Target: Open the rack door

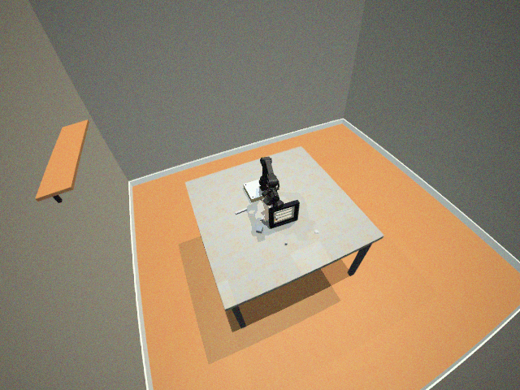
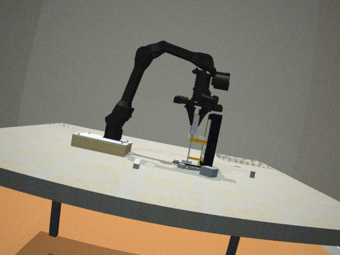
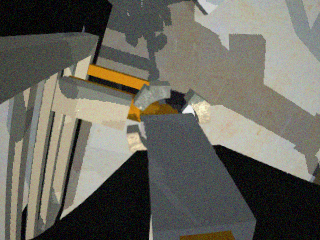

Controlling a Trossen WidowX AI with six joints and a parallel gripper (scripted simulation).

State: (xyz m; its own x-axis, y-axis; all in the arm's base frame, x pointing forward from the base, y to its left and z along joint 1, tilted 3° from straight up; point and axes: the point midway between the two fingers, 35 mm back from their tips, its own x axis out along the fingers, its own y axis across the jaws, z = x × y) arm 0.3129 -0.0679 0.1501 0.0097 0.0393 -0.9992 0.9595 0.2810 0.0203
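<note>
My gripper tip is 3 cm above the upright handle and 1 cm to the right of it.
</note>
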